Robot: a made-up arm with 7 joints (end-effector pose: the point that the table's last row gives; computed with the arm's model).
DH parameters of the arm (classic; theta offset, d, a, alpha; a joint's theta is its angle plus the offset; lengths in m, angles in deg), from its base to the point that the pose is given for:
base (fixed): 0 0 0 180
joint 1: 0 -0.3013 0 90
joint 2: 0 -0.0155 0 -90
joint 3: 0 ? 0 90
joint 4: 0 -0.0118 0 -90
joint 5: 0 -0.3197 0 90
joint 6: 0 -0.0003 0 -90
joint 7: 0 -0.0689 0 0
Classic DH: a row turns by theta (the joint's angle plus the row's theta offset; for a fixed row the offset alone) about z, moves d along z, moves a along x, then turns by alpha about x.
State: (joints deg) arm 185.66 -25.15 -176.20 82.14 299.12 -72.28 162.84
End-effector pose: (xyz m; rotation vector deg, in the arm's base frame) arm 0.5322 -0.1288 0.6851 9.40 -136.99 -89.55
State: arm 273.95 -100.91 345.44 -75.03 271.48 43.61 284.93
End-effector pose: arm 0.0347 -0.5227 -0.1594 24.90 22.35 95.23
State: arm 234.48 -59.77 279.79 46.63 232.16 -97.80 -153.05
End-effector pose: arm 0.1285 -0.5659 0.7381 104.30 54.87 24.33
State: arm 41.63 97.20 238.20 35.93 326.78 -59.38 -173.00
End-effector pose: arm 0.7102 -0.4294 0.2494 56.20 -49.62 -162.96
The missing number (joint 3, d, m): -0.4999
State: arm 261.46 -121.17 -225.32 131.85 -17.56 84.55 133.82
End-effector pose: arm 0.1808 -0.1047 0.0658 87.54 131.33 -10.51
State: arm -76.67 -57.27 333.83 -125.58 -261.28 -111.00 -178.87
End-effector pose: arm -0.0203 -0.4207 0.2784 -122.38 -12.64 -123.94
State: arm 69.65 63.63 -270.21 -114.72 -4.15 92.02 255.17
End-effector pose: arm 0.4152 -0.2526 0.4995 -120.38 45.10 81.36
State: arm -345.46 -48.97 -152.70 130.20 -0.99 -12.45 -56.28
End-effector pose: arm -0.3256 0.2244 0.2727 18.13 22.43 -85.89
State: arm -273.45 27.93 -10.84 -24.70 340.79 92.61 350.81
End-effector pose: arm 0.0002 -0.3169 1.0557 -91.28 35.41 84.20
